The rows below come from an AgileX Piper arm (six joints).
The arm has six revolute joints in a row. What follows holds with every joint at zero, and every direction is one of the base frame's.
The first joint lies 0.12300 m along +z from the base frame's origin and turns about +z.
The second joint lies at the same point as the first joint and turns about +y.
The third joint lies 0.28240 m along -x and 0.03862 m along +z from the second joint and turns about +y.
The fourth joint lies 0.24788 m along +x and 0.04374 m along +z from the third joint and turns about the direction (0.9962, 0, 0.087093).
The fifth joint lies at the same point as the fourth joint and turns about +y.
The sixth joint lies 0.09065 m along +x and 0.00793 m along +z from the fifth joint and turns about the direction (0.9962, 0, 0.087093).
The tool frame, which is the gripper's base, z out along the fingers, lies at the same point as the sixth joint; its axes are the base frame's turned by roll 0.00, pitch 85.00 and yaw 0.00 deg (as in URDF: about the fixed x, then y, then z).
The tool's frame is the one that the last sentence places.
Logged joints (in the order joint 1, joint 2, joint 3, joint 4, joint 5, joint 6), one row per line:
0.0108 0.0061 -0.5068 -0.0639 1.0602 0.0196
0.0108 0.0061 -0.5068 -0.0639 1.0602 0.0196
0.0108 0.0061 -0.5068 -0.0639 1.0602 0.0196
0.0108 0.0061 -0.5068 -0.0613 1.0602 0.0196
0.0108 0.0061 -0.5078 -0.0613 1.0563 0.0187
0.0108 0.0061 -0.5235 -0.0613 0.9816 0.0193
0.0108 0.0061 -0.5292 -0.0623 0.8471 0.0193
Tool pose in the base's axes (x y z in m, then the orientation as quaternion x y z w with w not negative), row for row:
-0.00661 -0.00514 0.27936 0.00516 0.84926 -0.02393 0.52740
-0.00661 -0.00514 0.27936 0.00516 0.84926 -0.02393 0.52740
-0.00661 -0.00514 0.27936 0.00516 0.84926 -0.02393 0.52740
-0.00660 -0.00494 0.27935 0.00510 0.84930 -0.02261 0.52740
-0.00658 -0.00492 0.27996 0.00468 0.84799 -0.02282 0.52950
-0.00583 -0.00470 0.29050 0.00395 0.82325 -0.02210 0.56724
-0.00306 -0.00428 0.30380 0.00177 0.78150 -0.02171 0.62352
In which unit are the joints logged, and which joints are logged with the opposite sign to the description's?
The joints are logged in radians. Opposite sign: joint 2.
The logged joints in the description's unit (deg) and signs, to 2 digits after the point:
0.62 -0.35 -29.04 -3.66 60.74 1.12
0.62 -0.35 -29.04 -3.66 60.74 1.12
0.62 -0.35 -29.04 -3.66 60.74 1.12
0.62 -0.35 -29.04 -3.51 60.74 1.12
0.62 -0.35 -29.09 -3.51 60.52 1.07
0.62 -0.35 -29.99 -3.51 56.24 1.11
0.62 -0.35 -30.32 -3.57 48.54 1.11

